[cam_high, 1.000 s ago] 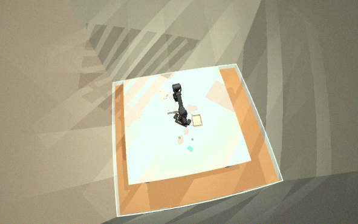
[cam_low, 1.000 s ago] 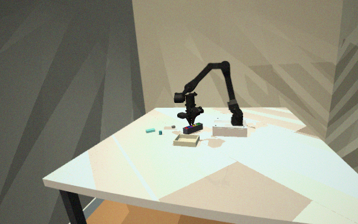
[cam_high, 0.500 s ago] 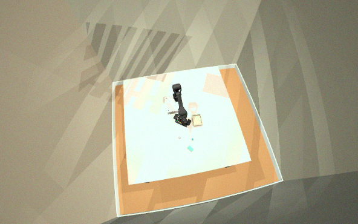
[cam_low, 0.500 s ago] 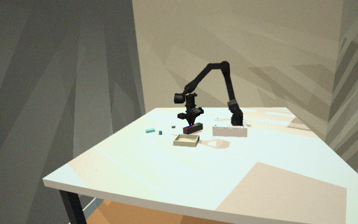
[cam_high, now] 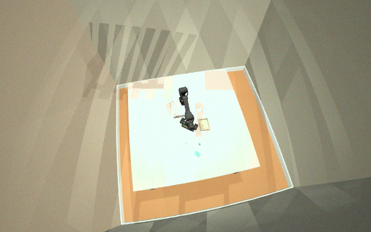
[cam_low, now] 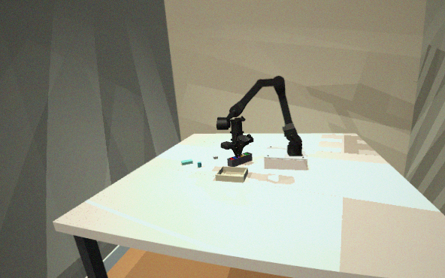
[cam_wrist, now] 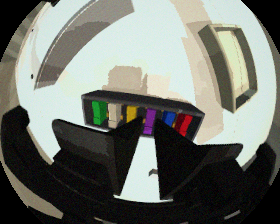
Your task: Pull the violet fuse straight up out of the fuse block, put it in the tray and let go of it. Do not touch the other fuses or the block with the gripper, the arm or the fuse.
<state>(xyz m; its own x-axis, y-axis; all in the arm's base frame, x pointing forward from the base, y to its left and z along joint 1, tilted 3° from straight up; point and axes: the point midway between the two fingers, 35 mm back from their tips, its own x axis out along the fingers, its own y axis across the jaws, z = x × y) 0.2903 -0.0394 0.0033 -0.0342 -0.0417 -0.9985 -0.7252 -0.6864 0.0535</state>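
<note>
The violet fuse is 1 cm below my gripper tip. From my gripper tip the other things lie so: small teal cylinder: 21 cm ahead, 4 cm to the left, 2 cm below; small grey cube: 14 cm ahead, 9 cm to the right, 3 cm below; beige tray: 17 cm to the left, 3 cm below, 2 cm ahead.
</note>
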